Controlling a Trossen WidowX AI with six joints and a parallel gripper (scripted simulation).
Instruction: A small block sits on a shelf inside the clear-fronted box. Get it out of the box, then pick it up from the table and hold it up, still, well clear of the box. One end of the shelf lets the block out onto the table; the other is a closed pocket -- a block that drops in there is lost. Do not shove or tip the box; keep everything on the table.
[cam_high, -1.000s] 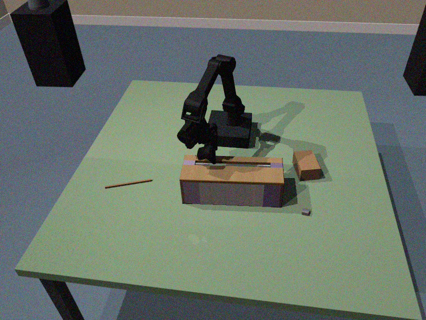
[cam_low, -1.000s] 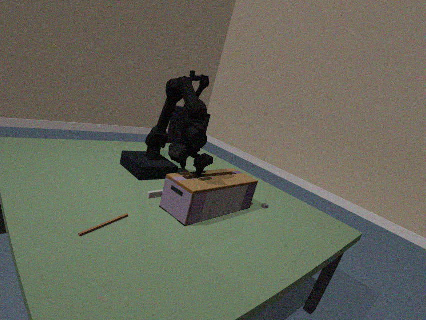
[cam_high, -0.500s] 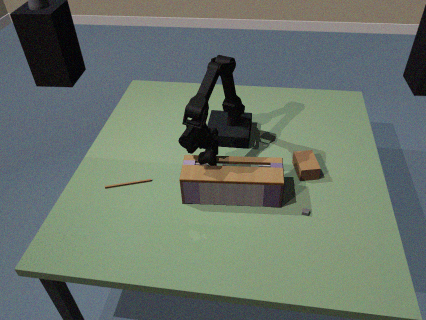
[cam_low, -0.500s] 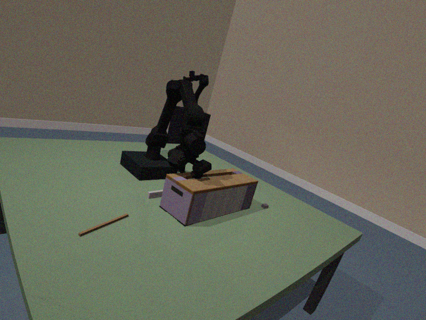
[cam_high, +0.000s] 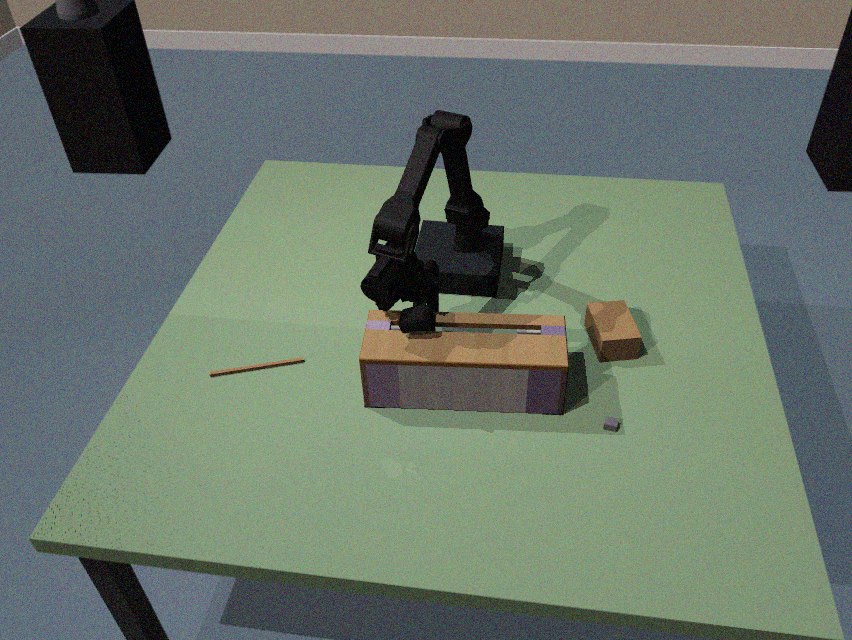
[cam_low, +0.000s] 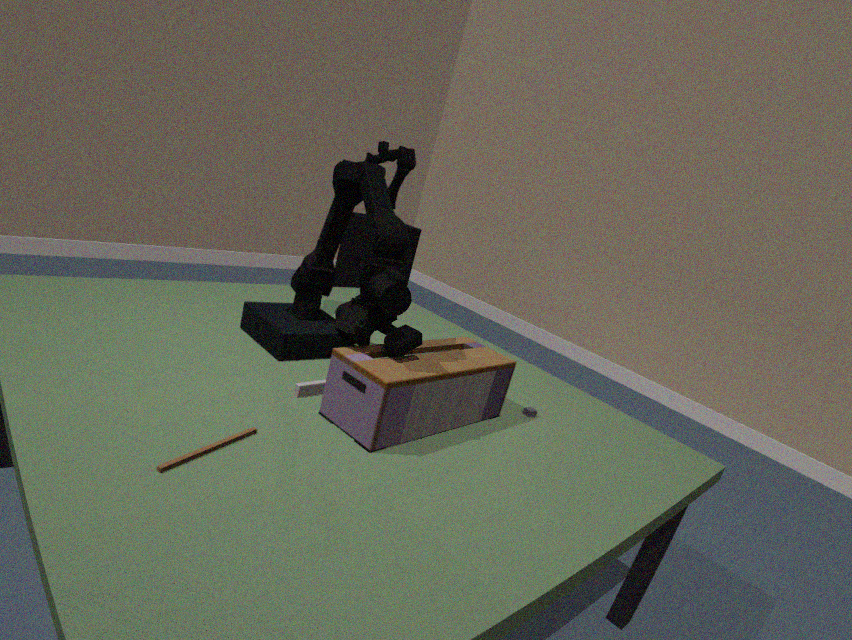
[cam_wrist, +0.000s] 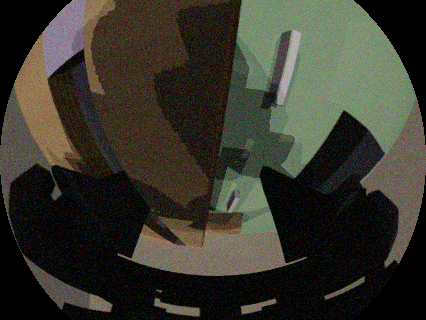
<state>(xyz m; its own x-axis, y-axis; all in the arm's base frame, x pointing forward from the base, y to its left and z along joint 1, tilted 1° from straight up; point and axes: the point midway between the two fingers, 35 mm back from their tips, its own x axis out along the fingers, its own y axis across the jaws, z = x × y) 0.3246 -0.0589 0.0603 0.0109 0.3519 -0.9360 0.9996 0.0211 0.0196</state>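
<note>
The box lies 4 cm ahead of my gripper tip, 6 cm to the left of it and 2 cm below it. From my gripper tip the other things lie so: thin wooden stick 6 cm ahead, 37 cm to the right, 8 cm below; tan block 8 cm behind, 36 cm to the left, 6 cm below; small grey block 16 cm ahead, 35 cm to the left, 8 cm below.
</note>
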